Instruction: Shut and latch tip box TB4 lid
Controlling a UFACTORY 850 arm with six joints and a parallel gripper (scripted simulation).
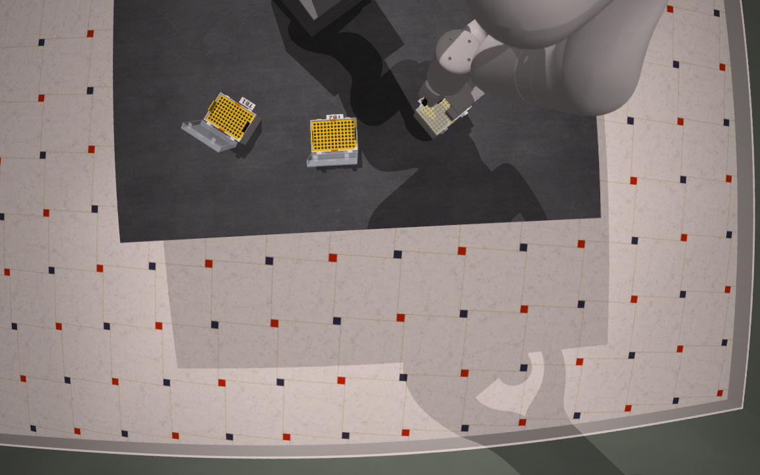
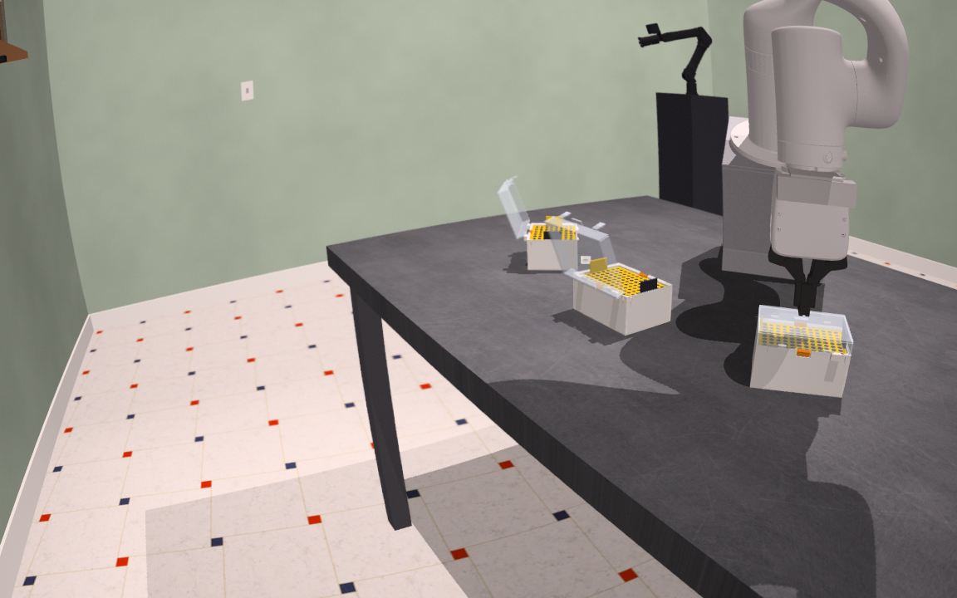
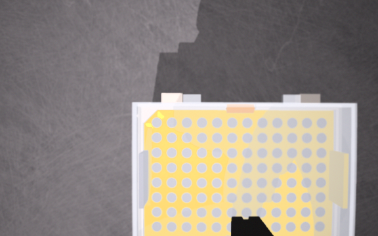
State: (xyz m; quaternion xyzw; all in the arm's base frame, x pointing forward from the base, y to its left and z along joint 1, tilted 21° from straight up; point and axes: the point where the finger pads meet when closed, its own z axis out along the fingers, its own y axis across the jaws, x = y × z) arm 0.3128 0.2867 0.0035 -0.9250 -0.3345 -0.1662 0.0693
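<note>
My hand is 20 mm short of the clear lid, 20 mm to the right of it and 30 mm above it. Also, from my hand: tip box 20 mm ahead, 20 mm to the left, 50 mm below; then label 20 mm behind, 20 mm to the right, 90 mm below.
</note>
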